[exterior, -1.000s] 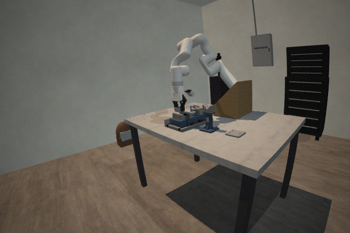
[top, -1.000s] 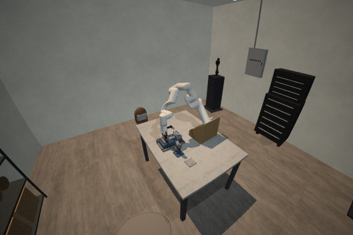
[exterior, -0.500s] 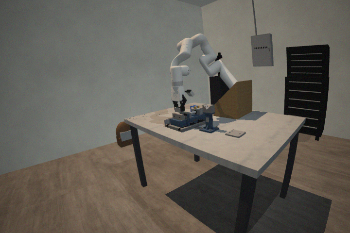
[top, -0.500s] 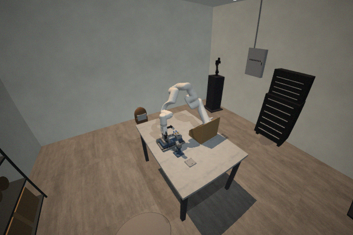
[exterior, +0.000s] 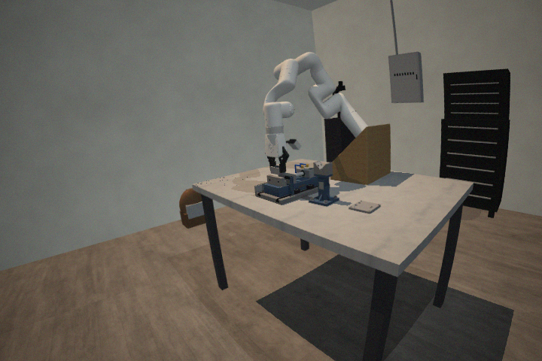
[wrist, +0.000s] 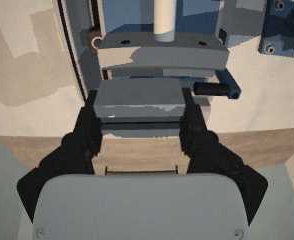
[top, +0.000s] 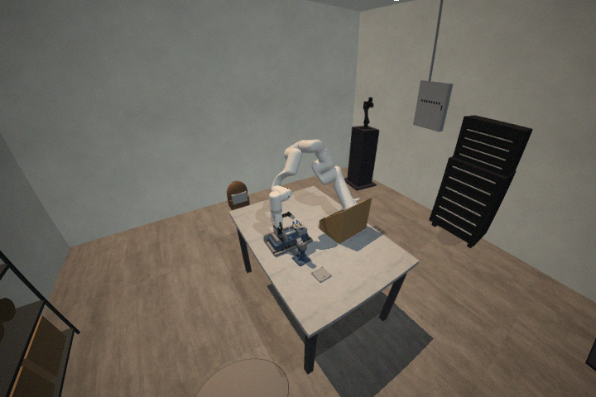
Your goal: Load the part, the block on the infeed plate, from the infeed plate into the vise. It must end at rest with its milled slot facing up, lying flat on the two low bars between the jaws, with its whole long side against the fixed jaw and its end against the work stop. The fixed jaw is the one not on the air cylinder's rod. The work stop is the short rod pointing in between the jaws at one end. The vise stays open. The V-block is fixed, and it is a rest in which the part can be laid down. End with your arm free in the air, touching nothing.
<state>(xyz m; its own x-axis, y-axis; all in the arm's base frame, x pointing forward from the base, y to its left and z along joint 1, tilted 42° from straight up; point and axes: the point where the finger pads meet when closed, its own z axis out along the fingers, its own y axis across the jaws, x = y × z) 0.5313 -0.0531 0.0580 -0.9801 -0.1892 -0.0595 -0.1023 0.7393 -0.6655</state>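
Now: the moving jaw 5 cm below my hand, 3 cm behind it and 2 cm to the left of it. Round my hand: air cylinder rod: 9 cm behind, 5 cm below, 1 cm to the left; then work stop: 7 cm to the left, 4 cm below, 1 cm behind; then part: right at my hand.
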